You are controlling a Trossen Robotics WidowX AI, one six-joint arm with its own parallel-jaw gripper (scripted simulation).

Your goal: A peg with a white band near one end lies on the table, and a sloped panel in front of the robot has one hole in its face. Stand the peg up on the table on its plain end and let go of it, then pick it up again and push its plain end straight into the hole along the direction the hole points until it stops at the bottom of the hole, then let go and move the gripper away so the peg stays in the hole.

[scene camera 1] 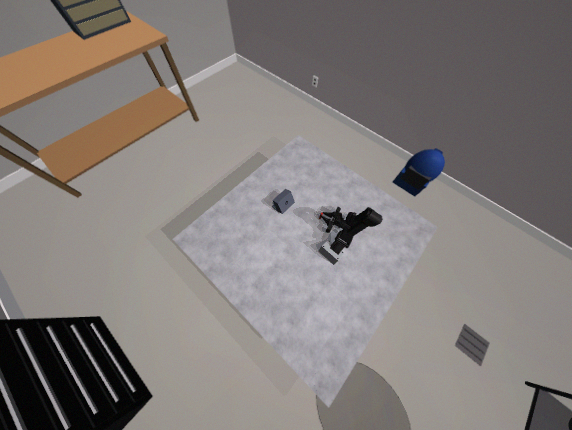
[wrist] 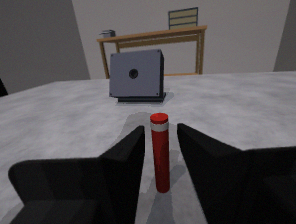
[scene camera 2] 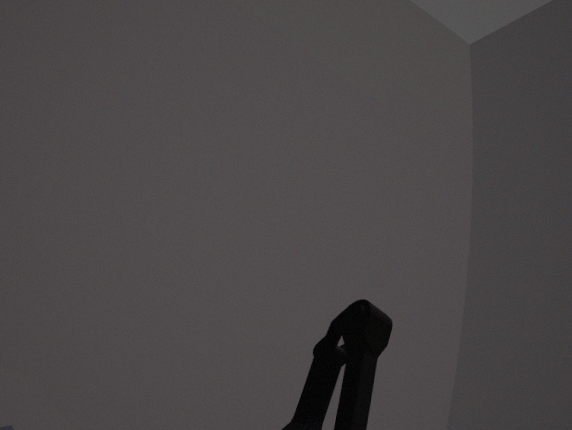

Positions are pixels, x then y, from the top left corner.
Labels:
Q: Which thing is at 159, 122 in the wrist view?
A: A red peg.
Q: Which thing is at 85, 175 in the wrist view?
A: The gripper.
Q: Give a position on a sloped panel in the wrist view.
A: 149, 63

